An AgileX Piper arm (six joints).
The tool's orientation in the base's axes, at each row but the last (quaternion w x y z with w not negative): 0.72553 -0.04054 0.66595 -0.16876; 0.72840 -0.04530 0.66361 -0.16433; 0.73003 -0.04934 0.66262 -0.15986; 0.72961 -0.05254 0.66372 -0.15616; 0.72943 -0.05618 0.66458 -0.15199
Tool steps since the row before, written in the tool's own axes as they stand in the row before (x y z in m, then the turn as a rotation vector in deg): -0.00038 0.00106 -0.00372 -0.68 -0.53 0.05; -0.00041 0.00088 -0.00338 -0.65 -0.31 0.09; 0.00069 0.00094 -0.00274 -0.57 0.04 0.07; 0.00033 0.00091 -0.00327 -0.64 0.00 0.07; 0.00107 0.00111 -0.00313 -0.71 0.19 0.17
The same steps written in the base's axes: -0.00346 0.00173 -0.00035 -0.09 -0.30 0.80; -0.00319 0.00147 -0.00025 -0.01 -0.11 0.72; -0.00249 0.00106 -0.00124 0.04 0.20 0.54; -0.00305 0.00119 -0.00094 0.02 0.18 0.62; -0.00285 0.00111 -0.00168 0.15 0.37 0.64
